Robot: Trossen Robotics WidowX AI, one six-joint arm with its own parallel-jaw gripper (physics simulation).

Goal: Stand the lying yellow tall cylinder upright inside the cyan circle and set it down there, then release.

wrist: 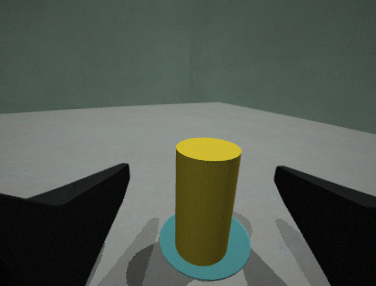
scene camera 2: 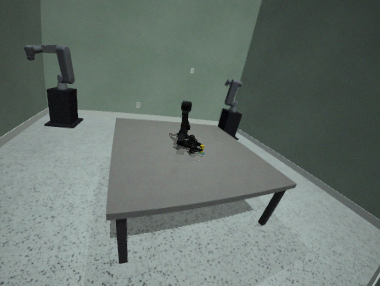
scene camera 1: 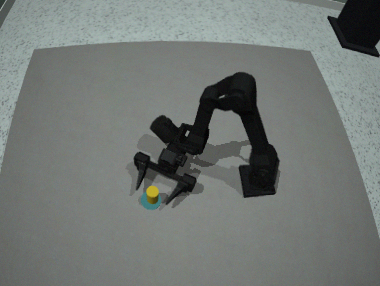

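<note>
The yellow tall cylinder stands upright on the cyan circle. In the wrist view its base lies within the circle, with cyan showing at both sides and in front. My gripper is wide open, with one finger on each side of the cylinder and a gap between each finger and it. The fingers do not touch the cylinder. In the scene camera 2 view the fingers are too small to make out.
The arm's base stands on the grey table, to the right of the cylinder in the scene camera 1 view. Two other arms on black pedestals stand on the floor beyond the table.
</note>
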